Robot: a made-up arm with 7 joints.
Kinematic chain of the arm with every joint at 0, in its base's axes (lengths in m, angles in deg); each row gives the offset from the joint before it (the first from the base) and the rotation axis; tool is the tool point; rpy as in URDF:
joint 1: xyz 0 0 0.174 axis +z
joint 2: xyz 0 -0.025 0.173 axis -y
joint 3: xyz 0 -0.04 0.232 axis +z
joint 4: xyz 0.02 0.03 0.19 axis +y
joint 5: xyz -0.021 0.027 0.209 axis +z
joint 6: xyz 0 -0.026 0.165 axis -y
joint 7: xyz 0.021 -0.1 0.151 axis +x
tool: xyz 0 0 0 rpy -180 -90 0
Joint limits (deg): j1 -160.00..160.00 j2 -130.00..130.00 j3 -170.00..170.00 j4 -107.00..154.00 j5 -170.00..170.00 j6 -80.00..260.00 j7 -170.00..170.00
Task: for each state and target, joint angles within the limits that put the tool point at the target. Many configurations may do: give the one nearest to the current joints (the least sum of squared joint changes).
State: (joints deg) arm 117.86 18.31 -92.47 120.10 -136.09 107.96 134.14
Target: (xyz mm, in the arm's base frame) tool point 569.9 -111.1 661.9
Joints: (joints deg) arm 100.73 38.70 -118.82 101.78 -124.94 94.89 134.14
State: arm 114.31 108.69 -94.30 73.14 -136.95 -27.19 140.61
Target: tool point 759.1 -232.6 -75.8
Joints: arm 122.52 123.35 -103.13 72.43 -134.25 -27.36 140.61
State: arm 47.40 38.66 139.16 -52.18 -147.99 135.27 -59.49
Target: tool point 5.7 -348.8 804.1
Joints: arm 26.85 37.51 163.29 -67.39 -135.56 162.36 -59.49
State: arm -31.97 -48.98 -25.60 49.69 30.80 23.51 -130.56
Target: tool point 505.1 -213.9 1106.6
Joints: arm -1.50 -19.95 -14.13 27.10 25.68 26.51 -130.56
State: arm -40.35 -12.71 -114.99 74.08 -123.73 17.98 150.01
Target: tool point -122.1 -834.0 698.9
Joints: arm -59.24 -53.50 -96.10 65.46 -126.12 19.12 150.01
